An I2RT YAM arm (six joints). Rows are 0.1 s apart.
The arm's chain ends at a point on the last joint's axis. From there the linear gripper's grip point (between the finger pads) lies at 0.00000 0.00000 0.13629 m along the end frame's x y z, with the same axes.
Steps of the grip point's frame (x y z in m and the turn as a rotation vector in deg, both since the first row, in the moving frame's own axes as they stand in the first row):
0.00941, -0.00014, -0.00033, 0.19, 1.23, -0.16
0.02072, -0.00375, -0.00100, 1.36, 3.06, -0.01
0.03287, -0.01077, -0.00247, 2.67, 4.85, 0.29
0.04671, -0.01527, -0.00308, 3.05, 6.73, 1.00
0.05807, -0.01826, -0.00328, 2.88, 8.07, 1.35
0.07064, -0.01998, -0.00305, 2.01, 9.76, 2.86
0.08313, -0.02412, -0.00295, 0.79, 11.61, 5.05
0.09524, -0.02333, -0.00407, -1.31, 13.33, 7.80
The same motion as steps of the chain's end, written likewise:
0.00649, 0.00032, -0.00030, 0.19, 1.23, -0.16
0.01345, -0.00052, -0.00077, 1.36, 3.06, -0.01
0.02134, -0.00446, -0.00183, 2.67, 4.85, 0.29
0.03068, -0.00817, -0.00195, 3.05, 6.73, 1.00
0.03887, -0.01166, -0.00176, 2.88, 8.07, 1.35
0.04743, -0.01580, -0.00099, 2.01, 9.76, 2.86
0.05566, -0.02347, -0.00015, 0.79, 11.61, 5.05
0.06413, -0.02855, -0.00037, -1.31, 13.33, 7.80

